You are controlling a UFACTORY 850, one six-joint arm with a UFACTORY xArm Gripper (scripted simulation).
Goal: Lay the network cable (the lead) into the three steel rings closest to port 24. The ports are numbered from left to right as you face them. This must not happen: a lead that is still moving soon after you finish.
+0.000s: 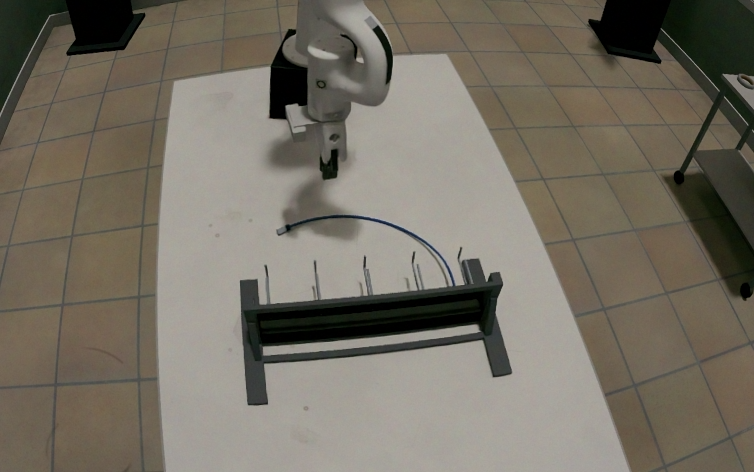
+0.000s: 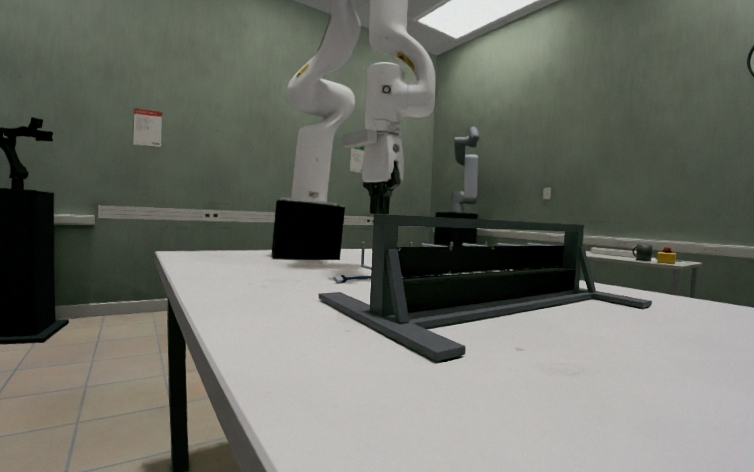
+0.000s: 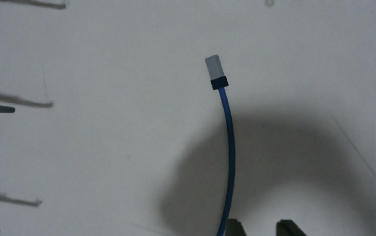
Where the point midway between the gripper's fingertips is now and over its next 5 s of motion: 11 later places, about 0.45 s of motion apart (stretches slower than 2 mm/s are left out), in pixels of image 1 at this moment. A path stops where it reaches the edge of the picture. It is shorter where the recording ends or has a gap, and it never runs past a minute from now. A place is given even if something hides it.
My gripper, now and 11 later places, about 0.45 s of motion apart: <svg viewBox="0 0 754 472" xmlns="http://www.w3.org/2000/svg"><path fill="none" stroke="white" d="M328 174L328 173L327 173L326 177L326 184L326 190L326 196L326 205L326 212L326 214L327 215L327 215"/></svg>
